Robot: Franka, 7 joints.
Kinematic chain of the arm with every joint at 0, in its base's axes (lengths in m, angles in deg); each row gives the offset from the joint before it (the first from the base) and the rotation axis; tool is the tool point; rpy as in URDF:
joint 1: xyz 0 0 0.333 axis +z
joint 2: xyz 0 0 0 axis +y
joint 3: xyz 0 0 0.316 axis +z
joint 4: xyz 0.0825 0 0 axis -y
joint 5: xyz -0.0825 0 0.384 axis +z
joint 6: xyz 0 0 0 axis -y
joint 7: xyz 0.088 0 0 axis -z
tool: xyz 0 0 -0.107 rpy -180 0 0
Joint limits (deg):
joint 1: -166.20..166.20
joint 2: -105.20..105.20
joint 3: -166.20..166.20
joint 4: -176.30..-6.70
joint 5: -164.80..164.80
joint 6: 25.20..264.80
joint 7: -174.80..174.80
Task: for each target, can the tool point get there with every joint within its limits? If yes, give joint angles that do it. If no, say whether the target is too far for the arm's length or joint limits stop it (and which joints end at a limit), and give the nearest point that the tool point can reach.
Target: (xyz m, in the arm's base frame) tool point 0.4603 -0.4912 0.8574
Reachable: yes | joints -22.94 43.18 -72.97 -31.67 81.53 138.04 -120.04
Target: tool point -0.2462 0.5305 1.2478
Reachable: no: too far | nearest point -0.1945 0.4192 1.0558 | short by 0.228 m
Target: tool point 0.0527 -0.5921 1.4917
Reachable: no: too far | nearest point 0.0347 -0.3901 1.0963 | short by 0.444 m
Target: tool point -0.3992 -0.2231 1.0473
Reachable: yes | joints 58.03 -18.60 118.04 -27.73 60.06 125.88 -133.77
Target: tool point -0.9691 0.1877 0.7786
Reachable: no: too far | nearest point -0.7676 0.1487 0.6860 | short by 0.225 m
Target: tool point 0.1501 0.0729 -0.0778
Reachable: yes | joints 3.54 60.80 12.45 -144.00 -57.89 124.98 6.18
